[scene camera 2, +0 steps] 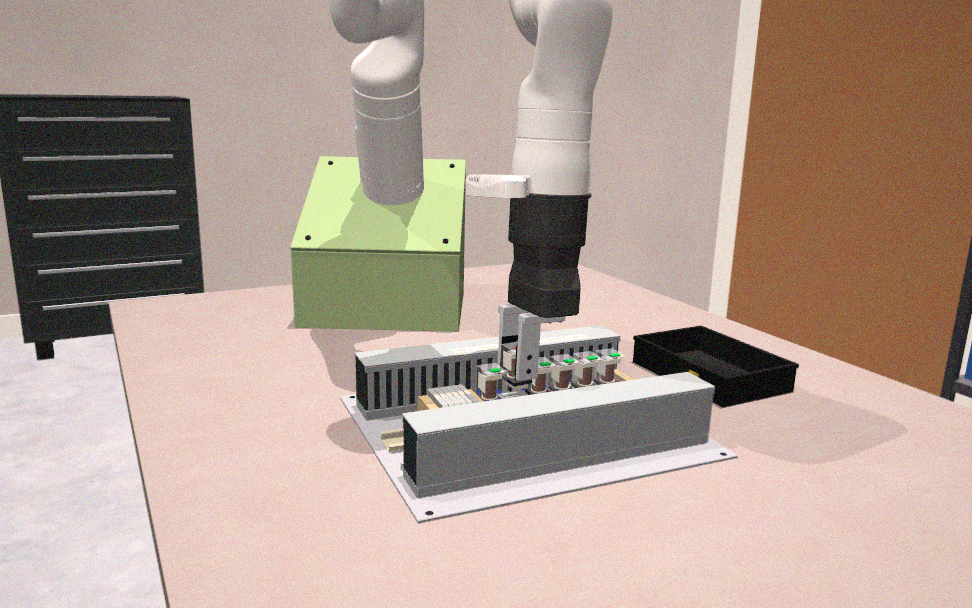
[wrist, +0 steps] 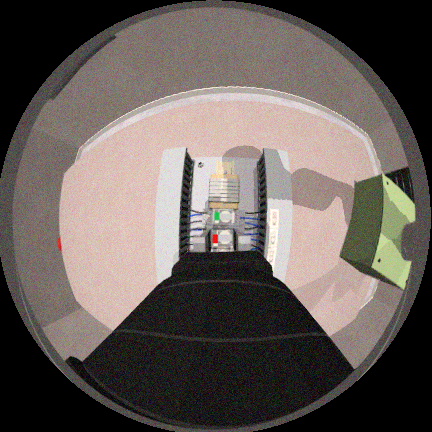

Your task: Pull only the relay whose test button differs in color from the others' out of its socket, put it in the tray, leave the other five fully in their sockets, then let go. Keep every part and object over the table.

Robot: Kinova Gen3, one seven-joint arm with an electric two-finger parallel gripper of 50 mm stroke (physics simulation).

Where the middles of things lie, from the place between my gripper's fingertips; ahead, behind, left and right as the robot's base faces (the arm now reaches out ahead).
Labels:
I see the panel plate (scene camera 2: 465, 501) 1 cm to the left of my hand and 6 cm below it.

